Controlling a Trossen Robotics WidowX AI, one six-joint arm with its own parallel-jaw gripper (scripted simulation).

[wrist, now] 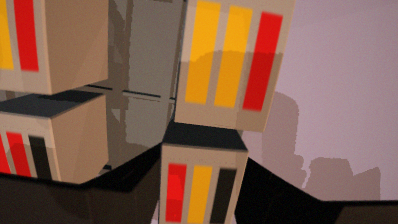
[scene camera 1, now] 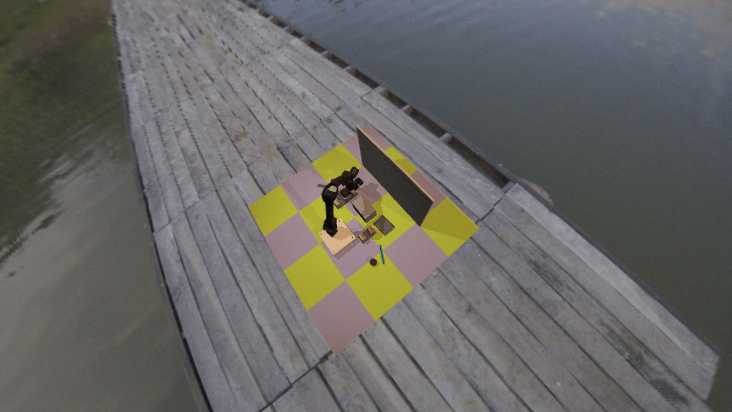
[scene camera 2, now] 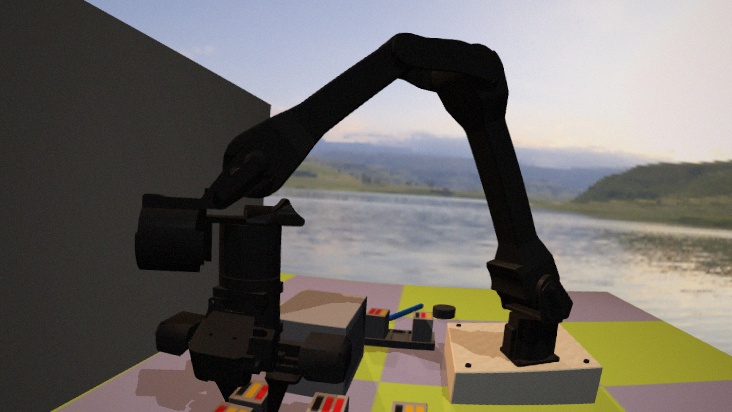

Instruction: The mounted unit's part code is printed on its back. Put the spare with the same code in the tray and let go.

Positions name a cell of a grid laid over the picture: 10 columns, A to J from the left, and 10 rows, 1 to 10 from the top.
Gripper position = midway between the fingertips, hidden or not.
Note:
In view: my gripper (wrist: E7) and a dark wall (scene camera 2: B3).
The dark wall is seen too in scene camera 1 (scene camera 1: F5).

